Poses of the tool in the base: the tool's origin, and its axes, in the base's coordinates. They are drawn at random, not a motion.
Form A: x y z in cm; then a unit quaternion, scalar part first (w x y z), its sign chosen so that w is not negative.
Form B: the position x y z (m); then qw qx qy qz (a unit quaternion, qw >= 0). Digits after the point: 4 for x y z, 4 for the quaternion.
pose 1, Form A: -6.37, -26.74, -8.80, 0.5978, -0.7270, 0.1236, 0.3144
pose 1, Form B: -0.0637, -0.2674, -0.0880, 0.5978, -0.7270, 0.1236, 0.3144
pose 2, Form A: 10.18, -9.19, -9.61, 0.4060, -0.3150, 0.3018, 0.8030
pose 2, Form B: 0.1018, -0.0919, -0.0961, 0.4060, -0.3150, 0.3018, 0.8030
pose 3, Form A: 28.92, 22.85, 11.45, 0.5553, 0.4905, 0.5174, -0.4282
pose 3, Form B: 0.2892, 0.2285, 0.1145, 0.5553, 0.4905, 0.5174, -0.4282
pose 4, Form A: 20.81, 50.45, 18.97, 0.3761, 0.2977, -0.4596, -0.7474
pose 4, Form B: 0.2081, 0.5045, 0.1897, 0.3761, 0.2977, -0.4596, -0.7474
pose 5, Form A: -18.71, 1.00, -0.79, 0.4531, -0.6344, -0.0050, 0.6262
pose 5, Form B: -0.1871, 0.0100, -0.0079, 0.4531, -0.6344, -0.0050, 0.6262
